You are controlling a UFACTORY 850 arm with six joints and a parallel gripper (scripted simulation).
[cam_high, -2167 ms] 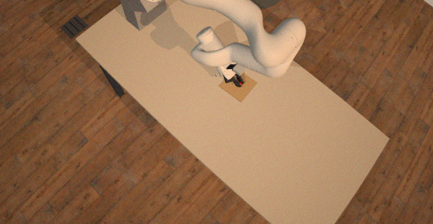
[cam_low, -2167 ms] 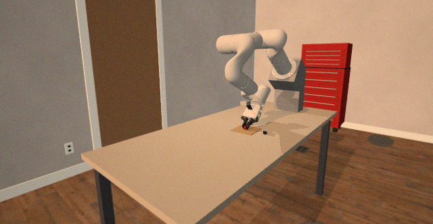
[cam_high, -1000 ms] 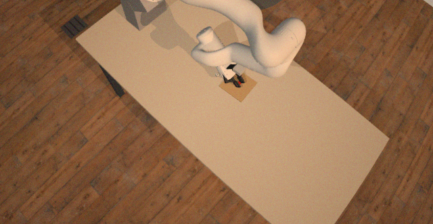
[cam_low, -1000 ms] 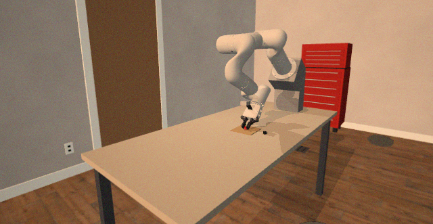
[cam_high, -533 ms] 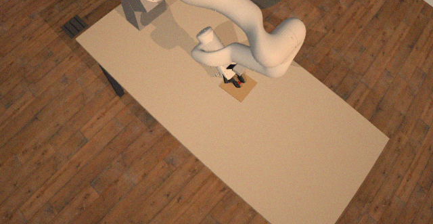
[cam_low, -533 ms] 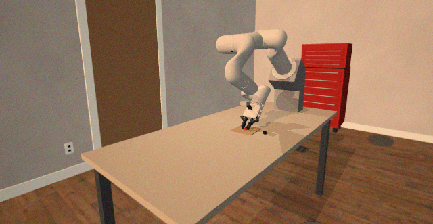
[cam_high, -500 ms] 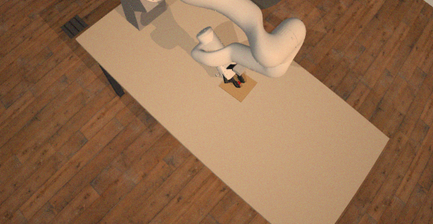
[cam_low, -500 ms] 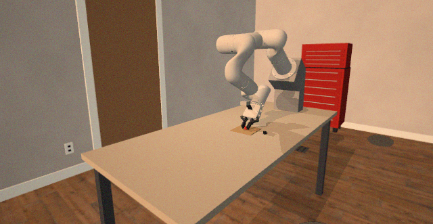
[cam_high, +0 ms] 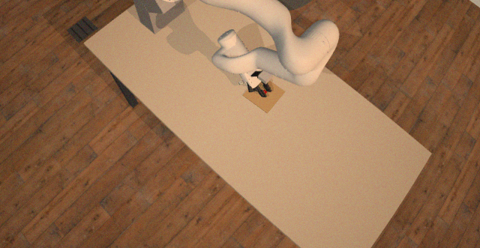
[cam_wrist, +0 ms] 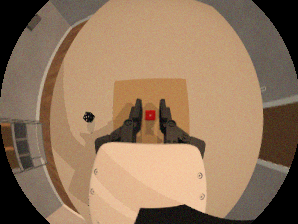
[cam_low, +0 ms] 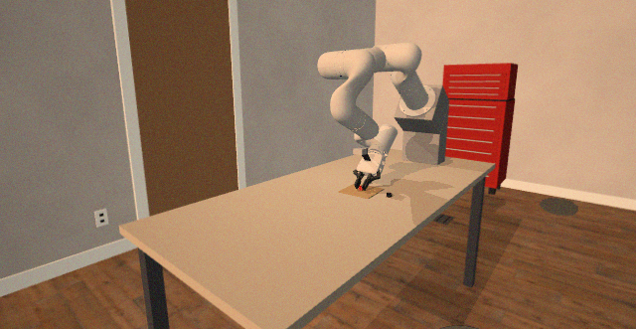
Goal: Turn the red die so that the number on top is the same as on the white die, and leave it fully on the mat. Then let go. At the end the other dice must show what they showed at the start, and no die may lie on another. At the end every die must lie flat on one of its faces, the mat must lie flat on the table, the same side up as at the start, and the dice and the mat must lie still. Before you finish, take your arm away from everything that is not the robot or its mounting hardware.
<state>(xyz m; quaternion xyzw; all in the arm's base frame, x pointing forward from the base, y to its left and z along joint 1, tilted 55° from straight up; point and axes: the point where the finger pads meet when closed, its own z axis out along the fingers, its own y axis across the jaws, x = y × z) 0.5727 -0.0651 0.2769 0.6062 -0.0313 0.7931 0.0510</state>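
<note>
The red die lies 2 cm below my hand. The rest, counted from my hand: black die: 12 cm to the left, 2 cm below, 2 cm ahead; white die: 12 cm behind, 2 cm below, 1 cm to the right; mat: 3 cm below.
</note>
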